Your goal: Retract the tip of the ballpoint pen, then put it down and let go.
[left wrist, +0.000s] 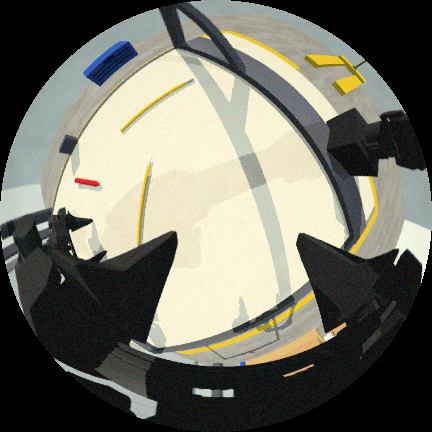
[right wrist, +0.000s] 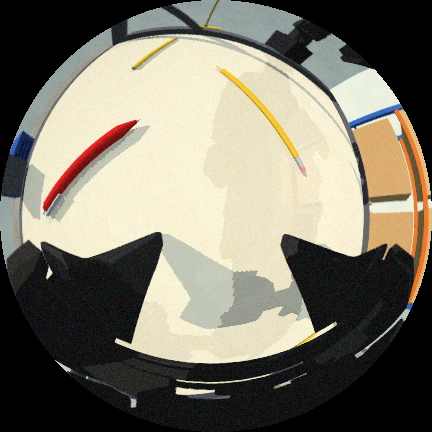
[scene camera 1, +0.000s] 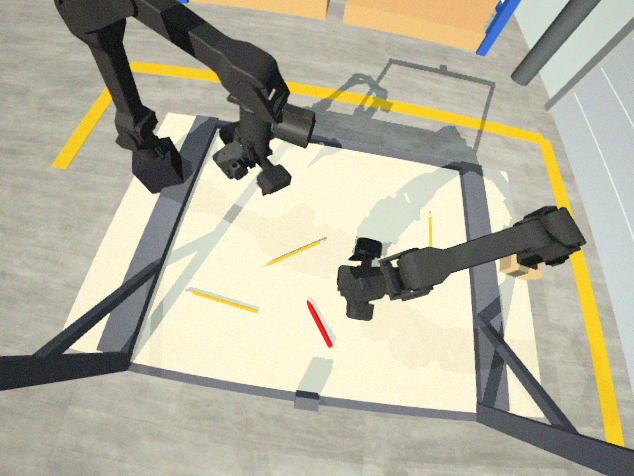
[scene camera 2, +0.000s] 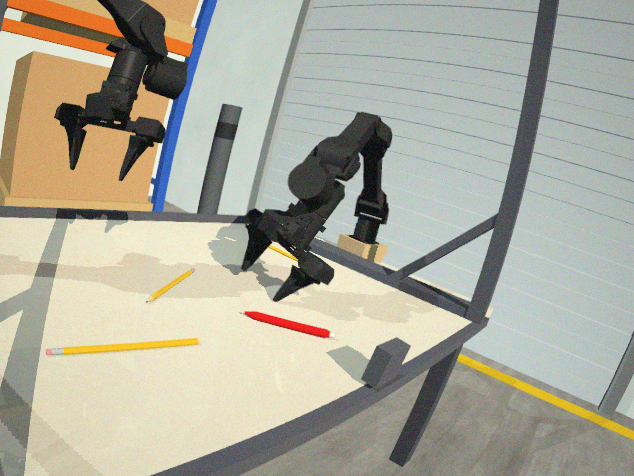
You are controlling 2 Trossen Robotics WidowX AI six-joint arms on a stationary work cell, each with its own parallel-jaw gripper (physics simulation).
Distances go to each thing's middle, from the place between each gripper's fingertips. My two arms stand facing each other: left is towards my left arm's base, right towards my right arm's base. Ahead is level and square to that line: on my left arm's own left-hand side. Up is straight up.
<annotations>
Right now my right hand is 130 mm past the red ballpoint pen (scene camera 2: 308,329) and 50 mm to the right of it. From my right hand the other things lie so: dark block (scene camera 2: 387,358) (300 mm behind, 40 mm to the left, 20 mm above); then tan block (scene camera 2: 374,252) (500 mm to the right, 170 mm ahead, 10 mm above).
I see the red ballpoint pen 260 mm behind my left hand, 230 mm to the right of it and 140 mm below it. Also, from my left hand: dark block: 430 mm behind, 240 mm to the right, 120 mm below; tan block: 40 mm ahead, 770 mm to the right, 120 mm below.
</annotations>
